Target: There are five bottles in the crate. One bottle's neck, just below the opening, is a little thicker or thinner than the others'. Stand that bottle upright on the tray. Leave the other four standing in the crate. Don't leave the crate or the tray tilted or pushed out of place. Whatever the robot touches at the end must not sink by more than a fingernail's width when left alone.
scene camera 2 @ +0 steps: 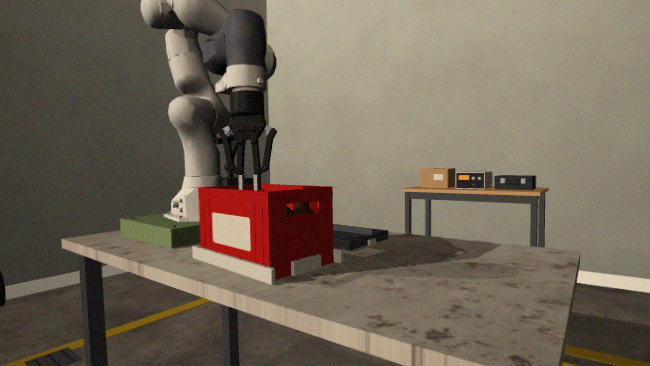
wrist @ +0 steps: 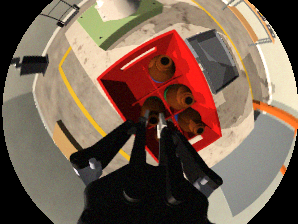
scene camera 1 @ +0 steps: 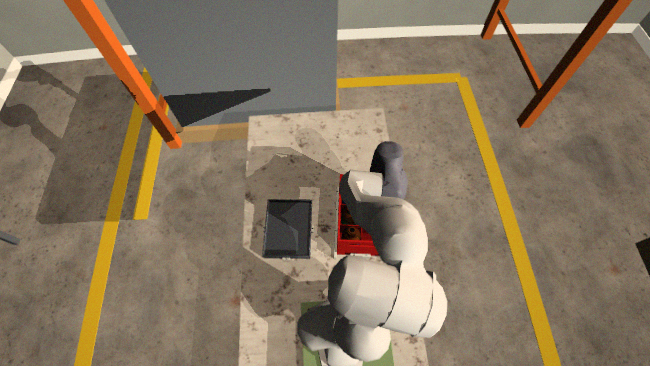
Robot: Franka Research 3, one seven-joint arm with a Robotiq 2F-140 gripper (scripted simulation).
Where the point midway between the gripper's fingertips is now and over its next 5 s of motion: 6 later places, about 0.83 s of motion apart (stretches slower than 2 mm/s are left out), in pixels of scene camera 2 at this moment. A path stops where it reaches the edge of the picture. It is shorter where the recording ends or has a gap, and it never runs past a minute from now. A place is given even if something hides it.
My gripper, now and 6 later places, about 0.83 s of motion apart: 249,203; 249,198; 248,188; 248,185; 247,174; 247,168; 247,162
